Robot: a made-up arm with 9 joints. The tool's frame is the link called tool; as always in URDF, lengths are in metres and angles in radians.
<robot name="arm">
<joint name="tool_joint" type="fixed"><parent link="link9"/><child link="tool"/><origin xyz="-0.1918 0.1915 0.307" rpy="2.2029 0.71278 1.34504"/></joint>
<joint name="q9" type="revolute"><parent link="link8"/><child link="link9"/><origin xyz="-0.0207 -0.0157 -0.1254" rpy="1.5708 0 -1.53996"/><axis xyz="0 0 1"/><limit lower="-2.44" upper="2.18"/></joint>
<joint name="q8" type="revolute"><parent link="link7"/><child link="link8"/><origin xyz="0.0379 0.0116 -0.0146" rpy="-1.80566 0.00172 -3.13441"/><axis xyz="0 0 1"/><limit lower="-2.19" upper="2.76"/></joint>
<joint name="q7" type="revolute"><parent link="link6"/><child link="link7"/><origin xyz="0.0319 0.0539 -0.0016" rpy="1.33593 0.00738 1.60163"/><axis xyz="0 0 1"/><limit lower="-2.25" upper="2.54"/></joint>
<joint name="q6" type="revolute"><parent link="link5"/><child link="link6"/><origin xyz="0.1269 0.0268 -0.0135" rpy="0 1.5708 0"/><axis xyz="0 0 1"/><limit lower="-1.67" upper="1.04"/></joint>
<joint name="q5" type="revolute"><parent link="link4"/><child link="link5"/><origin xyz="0.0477 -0.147 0.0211" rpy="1.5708 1.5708 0"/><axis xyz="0 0 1"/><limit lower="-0.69" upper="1.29"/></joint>
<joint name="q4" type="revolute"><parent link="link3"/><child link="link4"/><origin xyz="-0.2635 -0.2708 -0.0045" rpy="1.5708 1.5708 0"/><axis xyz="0 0 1"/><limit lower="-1.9" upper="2.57"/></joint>
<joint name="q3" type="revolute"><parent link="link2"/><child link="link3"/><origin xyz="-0.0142 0.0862 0.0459" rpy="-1.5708 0 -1.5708"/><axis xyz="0 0 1"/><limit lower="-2.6" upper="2.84"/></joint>
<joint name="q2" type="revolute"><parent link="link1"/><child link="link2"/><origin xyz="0.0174 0.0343 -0.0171" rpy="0.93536 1.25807 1.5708"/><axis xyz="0 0 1"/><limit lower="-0.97" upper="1.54"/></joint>
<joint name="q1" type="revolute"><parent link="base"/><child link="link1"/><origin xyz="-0.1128 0.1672 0.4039" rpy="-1.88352 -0.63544 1.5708"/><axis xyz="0 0 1"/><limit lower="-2.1" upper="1.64"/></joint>
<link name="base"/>
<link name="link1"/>
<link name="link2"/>
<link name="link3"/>
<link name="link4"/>
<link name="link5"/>
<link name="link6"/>
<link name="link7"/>
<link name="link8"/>
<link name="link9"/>
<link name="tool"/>
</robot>
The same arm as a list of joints. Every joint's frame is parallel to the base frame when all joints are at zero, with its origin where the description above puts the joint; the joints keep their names.
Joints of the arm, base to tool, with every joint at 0 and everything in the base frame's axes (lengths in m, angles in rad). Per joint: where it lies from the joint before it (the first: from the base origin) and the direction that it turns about. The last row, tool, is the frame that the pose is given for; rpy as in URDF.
q1: offset -0.1128 0.1672 0.4039 axis -0.9515 0.1826 -0.2476
q2: offset 0.0268 0.0303 -0.0117 axis 0 1 0
q3: offset -0.0142 0.0459 -0.0862 axis 1 0 0
q4: offset -0.0045 0.2708 -0.2635 axis 0 1 0
q5: offset -0.0477 0.0211 -0.1470 axis 0 0 -1
q6: offset -0.0268 -0.1269 0.0135 axis 0 -1 0
q7: offset -0.0539 0.0016 0.0319 axis -0.031701 -0.232707 0.97203
q8: offset -0.0374 -0.0076 -0.0181 axis 0 1 0
q9: offset -0.0212 -0.1254 0.0151 axis -1 0 0
tool: offset -0.3070 0.1915 -0.1918 rpy 0.7812 -0.1702 0.8453
Joint limits (rad, base to tool): -2.1000..1.6400 -0.9700..1.5400 -2.6000..2.8400 -1.9000..2.5700 -0.6900..1.2900 -1.6700..1.0400 -2.2500..2.5400 -2.1900..2.7600 -2.4400..2.1800

